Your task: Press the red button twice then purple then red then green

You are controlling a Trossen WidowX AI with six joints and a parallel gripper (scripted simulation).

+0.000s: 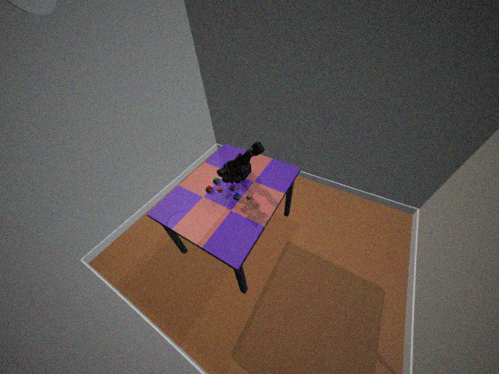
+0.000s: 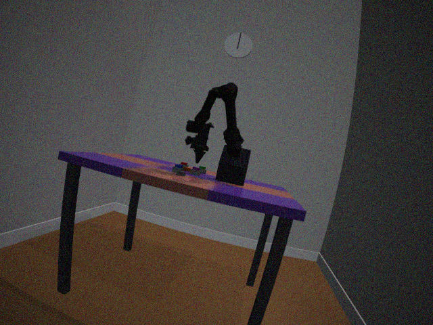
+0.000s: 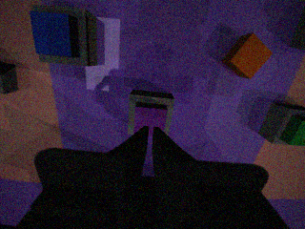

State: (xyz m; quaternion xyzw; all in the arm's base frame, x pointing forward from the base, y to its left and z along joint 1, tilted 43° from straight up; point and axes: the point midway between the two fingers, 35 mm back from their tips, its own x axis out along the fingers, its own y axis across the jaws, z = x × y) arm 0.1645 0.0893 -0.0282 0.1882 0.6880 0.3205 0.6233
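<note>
Now: gripper tip 3 cm above the purple button. Round my gripper tip: blue piece: 10 cm to the left, 6 cm ahead, 3 cm below; green button: 18 cm to the right, 3 cm below, 3 cm ahead; orange block: 9 cm to the right, 8 cm ahead, 5 cm below.
</note>
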